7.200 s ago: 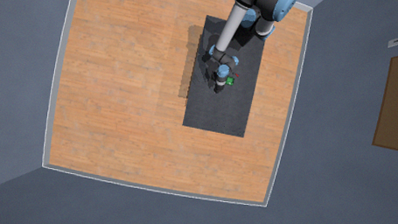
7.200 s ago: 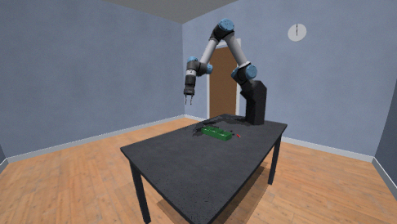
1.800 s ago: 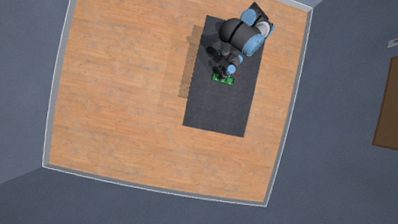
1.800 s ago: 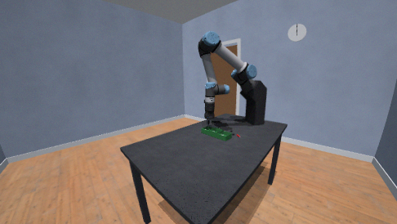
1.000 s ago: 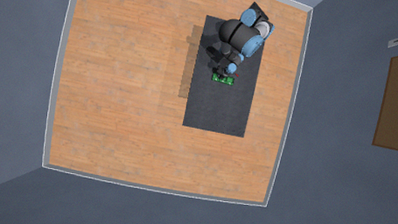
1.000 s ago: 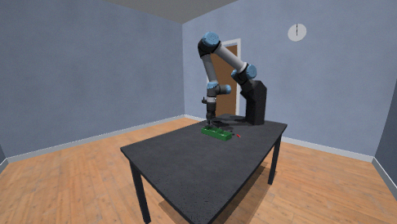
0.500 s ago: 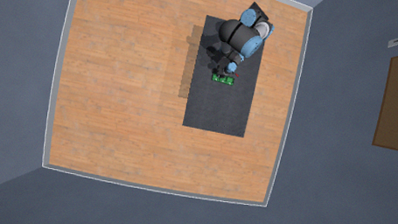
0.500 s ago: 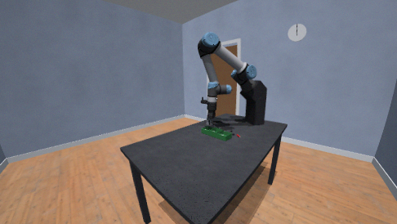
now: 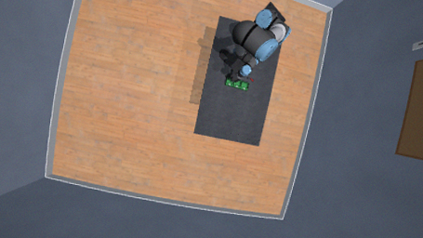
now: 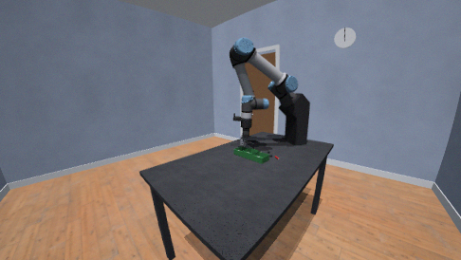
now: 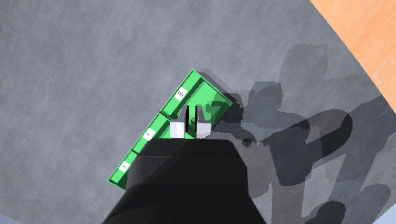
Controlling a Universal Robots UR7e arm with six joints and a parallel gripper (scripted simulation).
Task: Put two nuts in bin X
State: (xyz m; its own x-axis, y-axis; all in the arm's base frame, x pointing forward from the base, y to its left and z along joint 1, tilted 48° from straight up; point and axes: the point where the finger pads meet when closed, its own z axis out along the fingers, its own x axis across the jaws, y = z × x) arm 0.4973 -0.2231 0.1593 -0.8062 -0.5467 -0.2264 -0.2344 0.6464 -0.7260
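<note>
My hand is 70 mm to the right of the green bin block, 70 mm above it and 20 mm short of it. Round my hand: white domino: 100 mm to the left, 90 mm below, 60 mm behind; then red stick: 250 mm to the left, 90 mm below, 20 mm behind.
</note>
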